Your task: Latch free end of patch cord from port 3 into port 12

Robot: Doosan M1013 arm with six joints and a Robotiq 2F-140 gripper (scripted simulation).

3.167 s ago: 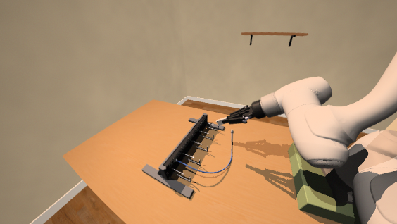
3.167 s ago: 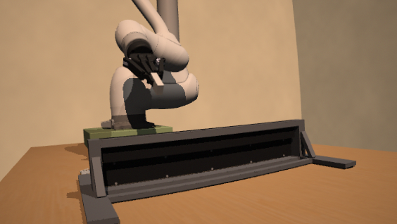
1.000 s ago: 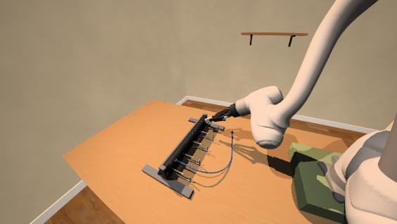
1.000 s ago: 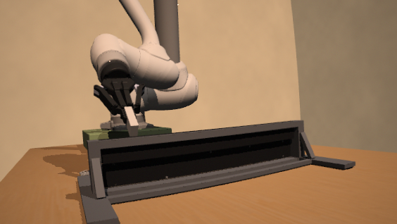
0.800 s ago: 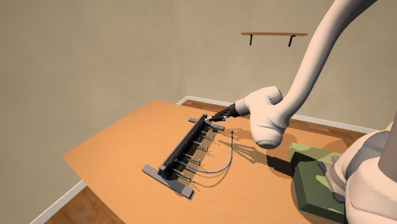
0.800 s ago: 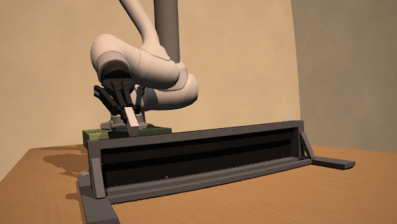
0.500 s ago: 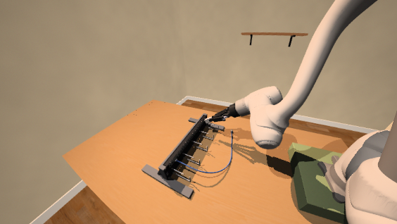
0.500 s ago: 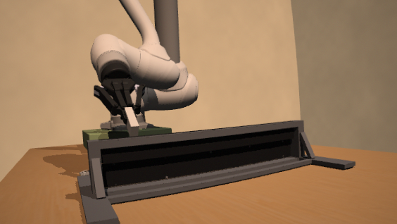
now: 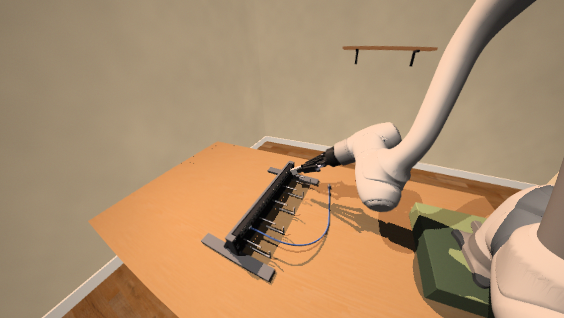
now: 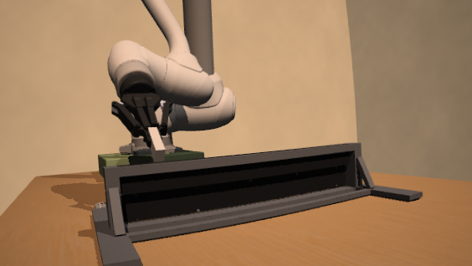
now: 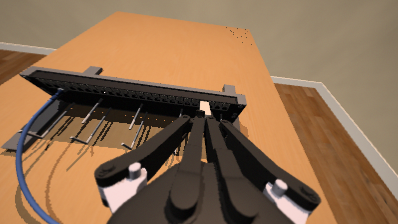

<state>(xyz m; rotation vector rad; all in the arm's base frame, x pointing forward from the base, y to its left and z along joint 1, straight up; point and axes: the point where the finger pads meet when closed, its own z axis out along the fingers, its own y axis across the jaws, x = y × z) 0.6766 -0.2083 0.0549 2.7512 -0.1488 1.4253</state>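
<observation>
Now: hand 15 cm past the plug, 8 cm to the left of it and 12 cm above it.
</observation>
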